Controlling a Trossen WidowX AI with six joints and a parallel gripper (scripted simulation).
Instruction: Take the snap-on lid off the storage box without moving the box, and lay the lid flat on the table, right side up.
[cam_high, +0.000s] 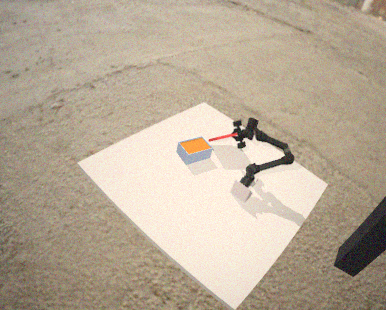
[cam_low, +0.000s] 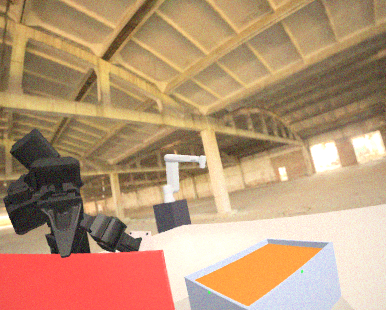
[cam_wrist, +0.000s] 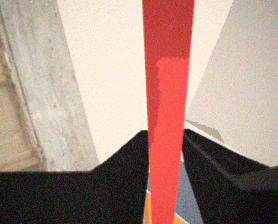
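The red lid is 4 cm ahead of my gripper tip, 4 cm to the right of it and 5 cm below it. Round my gripper tip: storage box (16 cm ahead, 20 cm to the left, 11 cm below).
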